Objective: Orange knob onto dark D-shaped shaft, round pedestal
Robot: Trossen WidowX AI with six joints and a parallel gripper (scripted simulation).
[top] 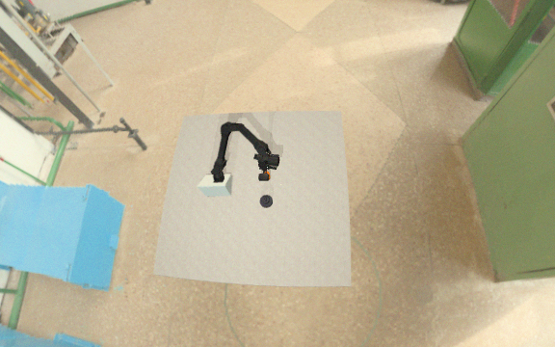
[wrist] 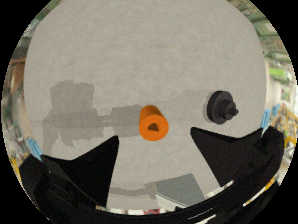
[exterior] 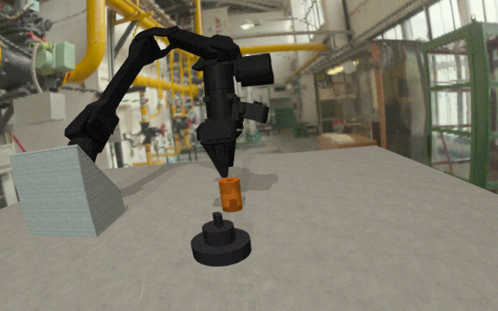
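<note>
Now: gripper tip 50 mm above the orange knob. Round my gripper tip: dark round pedestal: 180 mm to the right, 50 mm below, 10 mm behind.
</note>
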